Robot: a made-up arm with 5 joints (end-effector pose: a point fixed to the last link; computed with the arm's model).
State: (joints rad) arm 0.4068 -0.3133 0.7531 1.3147 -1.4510
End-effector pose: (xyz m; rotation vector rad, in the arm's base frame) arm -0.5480 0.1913 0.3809 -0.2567 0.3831 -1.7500
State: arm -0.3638 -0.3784 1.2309 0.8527 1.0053
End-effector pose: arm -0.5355 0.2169 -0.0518 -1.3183 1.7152 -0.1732
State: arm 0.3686 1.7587 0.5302 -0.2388 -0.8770
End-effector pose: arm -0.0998 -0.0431 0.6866 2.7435 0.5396 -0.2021
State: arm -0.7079 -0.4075 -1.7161 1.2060 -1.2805
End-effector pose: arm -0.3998 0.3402 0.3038 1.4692 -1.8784 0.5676
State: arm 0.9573 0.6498 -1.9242 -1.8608 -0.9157
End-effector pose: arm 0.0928 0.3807 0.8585 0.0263 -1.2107 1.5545
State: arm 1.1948 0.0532 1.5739 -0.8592 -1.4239
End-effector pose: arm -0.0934 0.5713 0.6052 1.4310 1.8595 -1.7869
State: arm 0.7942 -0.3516 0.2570 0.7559 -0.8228
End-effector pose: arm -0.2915 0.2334 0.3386 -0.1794 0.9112 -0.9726
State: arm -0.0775 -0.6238 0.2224 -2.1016 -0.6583
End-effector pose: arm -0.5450 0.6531 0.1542 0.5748 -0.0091 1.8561
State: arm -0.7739 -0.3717 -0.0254 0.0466 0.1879
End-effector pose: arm -0.1836 0.4069 0.1113 -0.5070 -0.7902 -0.2280
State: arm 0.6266 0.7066 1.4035 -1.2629 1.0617
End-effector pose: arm -0.0051 0.3497 0.7761 0.7483 0.3937 0.6438
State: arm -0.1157 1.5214 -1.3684 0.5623 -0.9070
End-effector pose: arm -0.2578 -0.3506 0.4809 2.4415 -1.1381 -0.9390
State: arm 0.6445 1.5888 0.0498 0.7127 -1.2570
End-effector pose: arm -0.0562 0.0503 0.5386 2.2148 0.9868 -1.6497
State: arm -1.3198 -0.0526 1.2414 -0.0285 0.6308
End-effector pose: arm -0.1290 0.4009 -0.2287 -0.6151 -0.1078 -0.0021
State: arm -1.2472 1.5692 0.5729 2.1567 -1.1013
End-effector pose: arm -0.4677 -0.0916 -0.3560 0.9105 0.7547 -0.6269
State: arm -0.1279 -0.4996 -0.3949 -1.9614 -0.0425
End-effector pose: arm -0.5660 0.6384 0.1711 -0.2771 -1.0641 2.0137
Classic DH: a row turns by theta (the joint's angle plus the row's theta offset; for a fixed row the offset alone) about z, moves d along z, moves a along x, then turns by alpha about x. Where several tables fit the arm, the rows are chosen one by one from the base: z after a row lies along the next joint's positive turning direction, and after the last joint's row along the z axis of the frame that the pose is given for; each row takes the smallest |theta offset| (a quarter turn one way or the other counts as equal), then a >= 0, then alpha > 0; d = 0 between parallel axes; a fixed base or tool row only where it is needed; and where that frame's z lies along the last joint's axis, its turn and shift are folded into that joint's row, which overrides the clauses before.
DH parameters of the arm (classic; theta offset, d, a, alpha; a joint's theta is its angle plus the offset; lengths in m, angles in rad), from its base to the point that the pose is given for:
base (fixed): 0 0.1742 -0.0535 -1.5708
joint 1: -1.5708 0.0441 0.0568 -1.5708
joint 2: 0 -0.4156 0.2261 1.5708
joint 3: -1.3459 0.2908 -0.0366 0.9298
joint 4: 1.504 0.122 0.0293 1.4344
joint 5: 0.6138 -0.2619 -0.0281 1.4542
tool (fixed): -1.547 -0.003 0 0

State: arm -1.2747 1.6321 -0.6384 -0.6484 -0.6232
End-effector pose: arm -0.6103 -0.3324 0.1190 -1.9566 1.9723 -1.3027
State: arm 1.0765 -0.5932 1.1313 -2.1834 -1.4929
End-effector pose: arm -0.1849 0.6758 0.5766 2.3812 1.3897 -0.2485
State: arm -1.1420 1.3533 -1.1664 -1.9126 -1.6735
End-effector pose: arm -0.8370 -0.0210 -0.0242 0.4350 1.8167 -2.1119
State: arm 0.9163 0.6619 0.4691 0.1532 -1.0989
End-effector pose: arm -0.0147 0.3325 0.5130 1.3871 1.2247 -1.1611
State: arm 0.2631 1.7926 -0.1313 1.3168 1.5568
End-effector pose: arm -0.2701 -0.0121 0.4305 0.2610 1.1369 0.8292
